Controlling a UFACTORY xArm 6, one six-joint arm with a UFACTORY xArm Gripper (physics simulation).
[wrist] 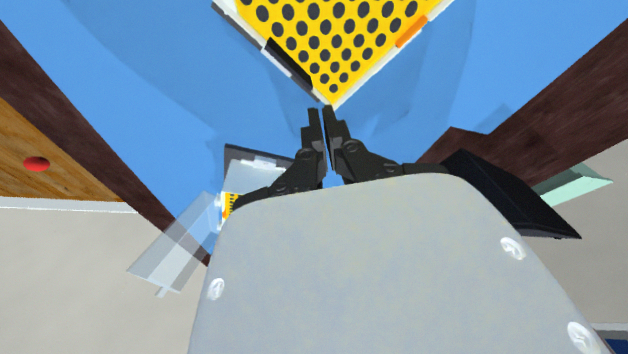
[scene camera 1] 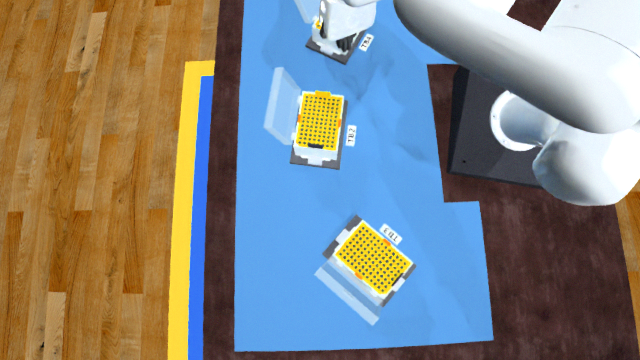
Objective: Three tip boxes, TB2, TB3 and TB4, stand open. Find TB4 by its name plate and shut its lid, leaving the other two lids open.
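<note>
TB4 is at the top of the scene view, mostly hidden by the arm; its name plate lies to its right. Part of its clear lid shows raised at its left. My gripper is shut and empty, its fingertips beside the near corner of TB4's yellow rack in the wrist view; contact cannot be told. TB2 stands with its clear lid open. TB3 also has its lid open, towards the lower left.
The boxes stand on a blue mat over a dark brown surface. The robot's dark base plate is to the right. The arm crosses the upper right. A red round thing shows at the wrist view's left.
</note>
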